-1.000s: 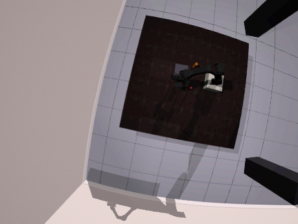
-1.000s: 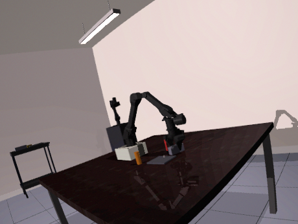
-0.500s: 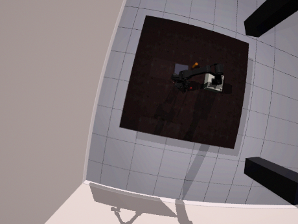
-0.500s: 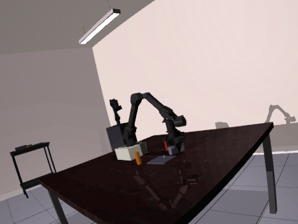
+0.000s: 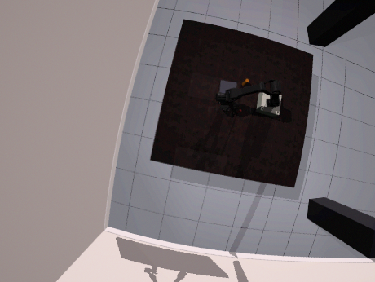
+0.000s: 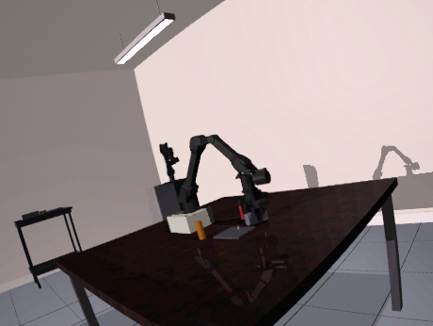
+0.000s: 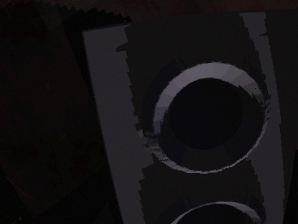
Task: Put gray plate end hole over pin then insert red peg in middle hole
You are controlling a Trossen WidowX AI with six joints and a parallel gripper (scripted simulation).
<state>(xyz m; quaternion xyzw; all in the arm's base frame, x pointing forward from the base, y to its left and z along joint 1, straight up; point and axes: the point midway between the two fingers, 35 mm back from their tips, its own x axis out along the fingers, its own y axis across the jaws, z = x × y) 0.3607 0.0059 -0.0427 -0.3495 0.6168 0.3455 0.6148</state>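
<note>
Now: gripper tip 30 mm past the gray base and 120 mm to the left of it. Round my gripper tip: red peg 110 mm behind, 70 mm to the left, 30 mm above; then gray plate 30 mm above; then orange cylinder 170 mm behind, 180 mm to the right, 30 mm above.
</note>
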